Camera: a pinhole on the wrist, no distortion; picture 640 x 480 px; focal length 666.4 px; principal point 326.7 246.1 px. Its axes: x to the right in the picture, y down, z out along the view. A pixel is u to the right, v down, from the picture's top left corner.
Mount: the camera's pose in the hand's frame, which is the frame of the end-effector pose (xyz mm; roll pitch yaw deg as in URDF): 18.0 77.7 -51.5 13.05 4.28 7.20
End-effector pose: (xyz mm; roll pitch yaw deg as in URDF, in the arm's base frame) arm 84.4 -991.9 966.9 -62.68 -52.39 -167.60
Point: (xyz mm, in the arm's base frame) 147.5 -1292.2 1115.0
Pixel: 455.2 349.0
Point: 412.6 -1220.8 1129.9
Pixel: 168.0 100.1
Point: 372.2 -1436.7 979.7
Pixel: 126.1 436.0
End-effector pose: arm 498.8 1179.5 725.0 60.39 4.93 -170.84
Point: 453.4 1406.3 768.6
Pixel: 209.2 54.9
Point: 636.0 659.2 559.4
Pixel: behind the camera
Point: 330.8 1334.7 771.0
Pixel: 539.6 66.7
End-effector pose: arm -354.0 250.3 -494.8 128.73 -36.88 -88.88
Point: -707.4 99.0 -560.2
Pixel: 378.3 450.2
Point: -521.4 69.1 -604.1
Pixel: 367.0 133.7
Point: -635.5 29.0 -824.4
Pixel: 195.6 151.5
